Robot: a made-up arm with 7 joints. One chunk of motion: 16 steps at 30 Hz.
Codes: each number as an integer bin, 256 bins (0 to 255) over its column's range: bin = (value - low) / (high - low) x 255, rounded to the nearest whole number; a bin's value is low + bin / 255 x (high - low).
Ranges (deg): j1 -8..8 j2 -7..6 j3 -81..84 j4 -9..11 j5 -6..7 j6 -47..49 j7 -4..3
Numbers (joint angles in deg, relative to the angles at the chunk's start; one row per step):
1: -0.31 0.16 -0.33 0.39 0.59 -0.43 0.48
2: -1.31 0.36 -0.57 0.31 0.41 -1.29 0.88
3: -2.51 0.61 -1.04 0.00 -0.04 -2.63 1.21
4: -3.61 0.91 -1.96 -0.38 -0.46 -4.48 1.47
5: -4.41 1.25 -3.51 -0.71 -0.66 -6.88 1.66
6: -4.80 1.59 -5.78 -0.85 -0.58 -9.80 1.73
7: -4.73 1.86 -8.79 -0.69 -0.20 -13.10 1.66
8: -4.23 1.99 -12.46 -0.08 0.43 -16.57 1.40
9: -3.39 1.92 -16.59 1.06 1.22 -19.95 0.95
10: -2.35 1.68 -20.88 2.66 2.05 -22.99 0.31
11: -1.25 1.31 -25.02 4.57 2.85 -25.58 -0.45
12: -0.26 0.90 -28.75 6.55 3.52 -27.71 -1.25
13: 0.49 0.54 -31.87 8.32 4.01 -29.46 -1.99
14: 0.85 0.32 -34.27 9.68 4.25 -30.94 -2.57
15: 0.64 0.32 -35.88 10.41 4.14 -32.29 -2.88
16: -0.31 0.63 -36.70 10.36 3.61 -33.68 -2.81
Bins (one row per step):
1: 123 140 125 120 129 124 163
2: 107 144 124 119 126 121 178
3: 87 149 124 115 117 118 190
4: 70 155 122 110 109 113 199
5: 57 162 120 106 105 107 206
6: 51 168 116 104 106 99 209
7: 52 174 112 106 114 90 206
8: 60 176 106 114 126 81 197
9: 73 175 100 128 142 72 180
10: 90 170 93 149 158 64 157
11: 108 163 87 173 174 57 129
12: 123 155 81 198 187 51 100
13: 135 148 76 221 196 47 73
14: 141 144 72 238 201 43 52
15: 138 144 70 247 199 39 41
16: 123 150 68 247 189 35 43

